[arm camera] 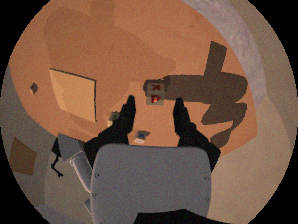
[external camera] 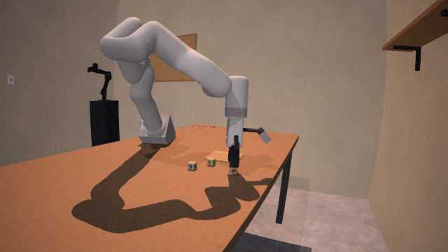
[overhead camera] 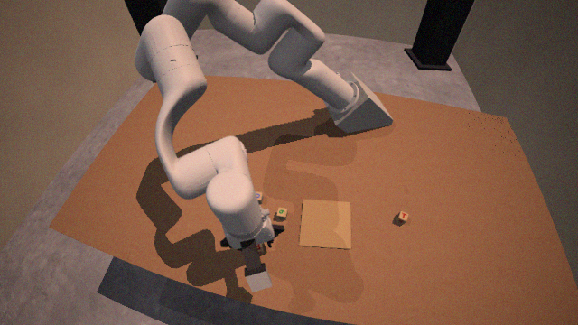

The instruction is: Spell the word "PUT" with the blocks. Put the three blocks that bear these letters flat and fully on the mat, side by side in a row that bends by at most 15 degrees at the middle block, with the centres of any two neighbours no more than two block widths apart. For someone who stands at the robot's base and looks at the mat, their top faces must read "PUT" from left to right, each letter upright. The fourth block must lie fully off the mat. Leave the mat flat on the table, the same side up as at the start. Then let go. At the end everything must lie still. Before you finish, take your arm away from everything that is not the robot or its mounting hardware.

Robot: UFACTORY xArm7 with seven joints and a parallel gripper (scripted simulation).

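My gripper is now 40 mm above the P block. Also, from my hand: T block 50 mm behind, 410 mm to the left, 40 mm below; tan mat 60 mm behind, 190 mm to the left, 50 mm below.
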